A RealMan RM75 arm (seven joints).
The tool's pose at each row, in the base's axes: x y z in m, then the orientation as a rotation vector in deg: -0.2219, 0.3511, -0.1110, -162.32, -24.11, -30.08; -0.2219, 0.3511, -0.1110, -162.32, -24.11, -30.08; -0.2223, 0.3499, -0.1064, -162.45, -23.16, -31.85; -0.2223, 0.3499, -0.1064, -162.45, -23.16, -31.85; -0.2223, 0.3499, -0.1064, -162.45, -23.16, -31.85; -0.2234, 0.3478, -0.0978, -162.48, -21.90, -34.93; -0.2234, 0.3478, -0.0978, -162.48, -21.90, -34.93; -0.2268, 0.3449, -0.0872, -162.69, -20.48, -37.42; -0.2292, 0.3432, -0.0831, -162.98, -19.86, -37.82
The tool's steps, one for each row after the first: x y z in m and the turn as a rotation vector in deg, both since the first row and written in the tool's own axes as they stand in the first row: 0.0000, 0.0000, 0.0000, 0.00, 0.00, 0.00; 0.0011, 0.0002, -0.0046, -0.59, 1.18, 0.45; 0.0011, 0.0002, -0.0046, -0.59, 1.18, 0.45; 0.0011, 0.0002, -0.0046, -0.59, 1.18, 0.45; 0.0029, 0.0004, -0.0134, -1.47, 3.23, 0.96; 0.0029, 0.0004, -0.0134, -1.47, 3.23, 0.96; 0.0032, 0.0002, -0.0249, -2.40, 4.87, 1.62; 0.0022, 0.0003, -0.0298, -2.80, 5.09, 1.97
